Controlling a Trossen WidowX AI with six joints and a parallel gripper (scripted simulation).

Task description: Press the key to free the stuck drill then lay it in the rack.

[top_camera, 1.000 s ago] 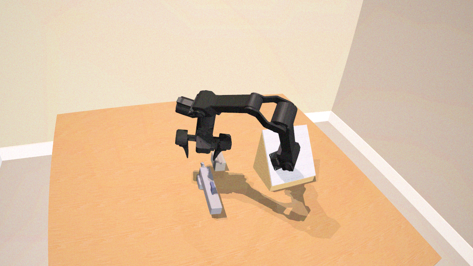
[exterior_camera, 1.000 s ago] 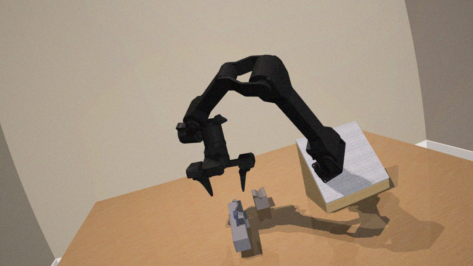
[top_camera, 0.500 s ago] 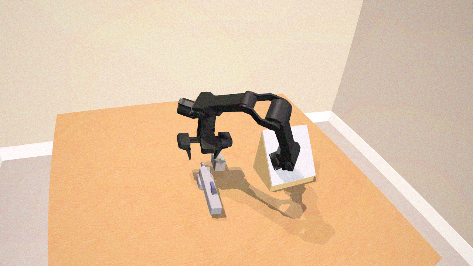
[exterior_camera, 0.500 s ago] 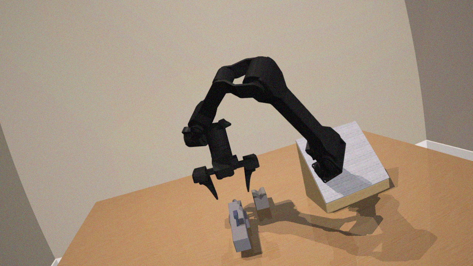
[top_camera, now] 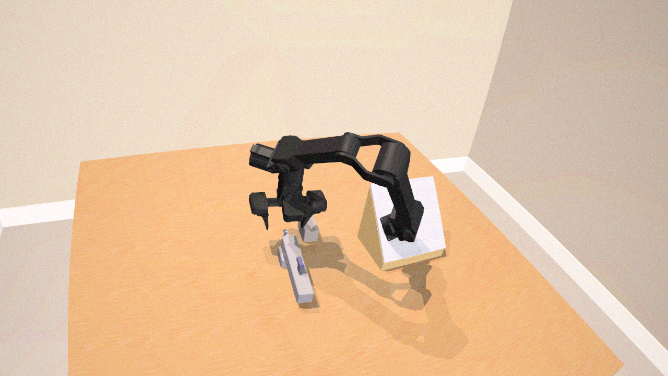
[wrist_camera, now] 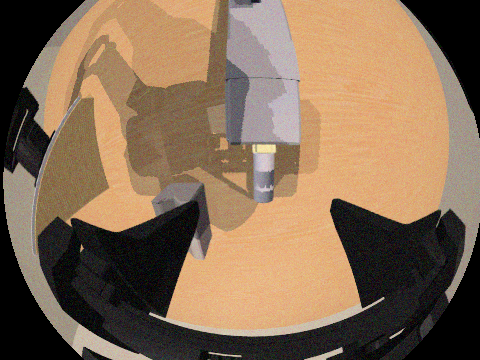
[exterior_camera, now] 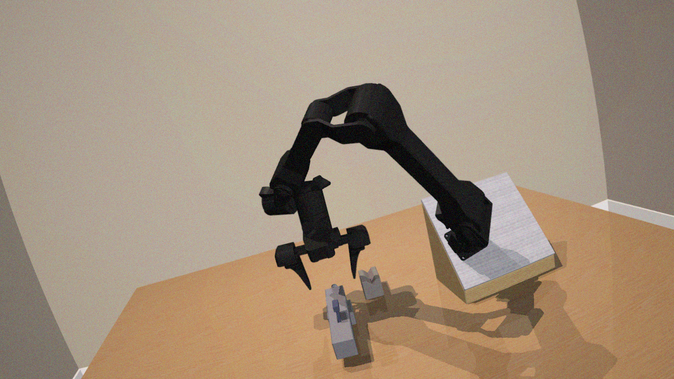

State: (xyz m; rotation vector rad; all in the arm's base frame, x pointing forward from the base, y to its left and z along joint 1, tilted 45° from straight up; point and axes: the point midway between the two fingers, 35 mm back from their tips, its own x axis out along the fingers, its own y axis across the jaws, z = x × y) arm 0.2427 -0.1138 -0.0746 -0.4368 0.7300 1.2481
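Now: the drill 60 mm to the left of my gripper tip, 10 mm below it and 10 mm ahead of it. Round my gripper tip: blue key: 150 mm to the left, 40 mm ahead, 10 mm below; then grey holder block: 120 mm to the left, 30 mm ahead, 20 mm below; then grey rack: 90 mm behind, 40 mm below, 20 mm to the right.
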